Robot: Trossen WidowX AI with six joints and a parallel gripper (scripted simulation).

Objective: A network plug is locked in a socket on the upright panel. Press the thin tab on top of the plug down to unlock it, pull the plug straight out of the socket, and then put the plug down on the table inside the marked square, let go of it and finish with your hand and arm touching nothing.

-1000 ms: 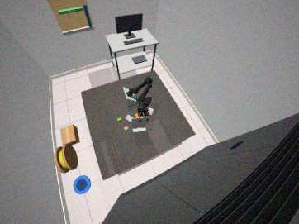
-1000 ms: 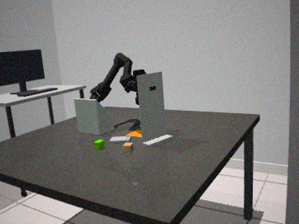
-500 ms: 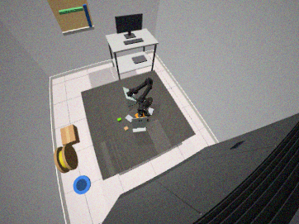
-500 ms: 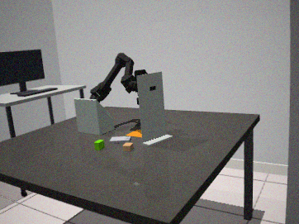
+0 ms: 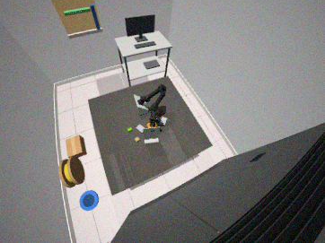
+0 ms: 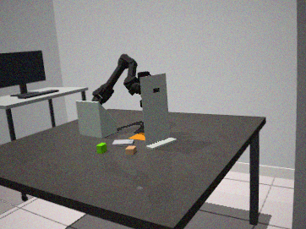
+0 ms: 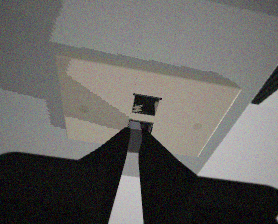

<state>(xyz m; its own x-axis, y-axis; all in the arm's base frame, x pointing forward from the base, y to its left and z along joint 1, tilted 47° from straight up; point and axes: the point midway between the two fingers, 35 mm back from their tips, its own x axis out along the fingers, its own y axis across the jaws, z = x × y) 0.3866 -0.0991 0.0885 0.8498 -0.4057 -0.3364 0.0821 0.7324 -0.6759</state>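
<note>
My gripper tip is now 27 cm above the orange marked square, 13 cm past it and 8 cm to the right of it. From my gripper tip the other things lie so: upright panel (11 cm below, 3 cm ahead); grey network plug (1 cm ahead).
</note>
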